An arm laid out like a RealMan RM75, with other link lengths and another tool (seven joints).
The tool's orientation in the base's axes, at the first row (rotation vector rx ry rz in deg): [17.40, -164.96, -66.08]
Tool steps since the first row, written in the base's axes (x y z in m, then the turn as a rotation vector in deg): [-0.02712, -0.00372, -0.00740, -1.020, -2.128, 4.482]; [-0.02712, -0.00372, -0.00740, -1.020, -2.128, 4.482]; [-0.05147, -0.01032, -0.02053, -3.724, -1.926, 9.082]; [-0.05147, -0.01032, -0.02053, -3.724, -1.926, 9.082]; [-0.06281, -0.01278, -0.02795, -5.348, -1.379, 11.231]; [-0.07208, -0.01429, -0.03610, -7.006, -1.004, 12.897]
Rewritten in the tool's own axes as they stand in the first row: [0.02766, -0.00308, 0.00543, 1.185, 1.745, -4.605]; [0.02766, -0.00308, 0.00543, 1.185, 1.745, -4.605]; [0.05343, -0.01260, 0.01278, 3.574, 5.506, -7.548]; [0.05343, -0.01260, 0.01278, 3.574, 5.506, -7.548]; [0.06538, -0.01749, 0.01757, 4.958, 7.644, -8.580]; [0.07516, -0.02257, 0.02335, 6.432, 9.336, -9.376]
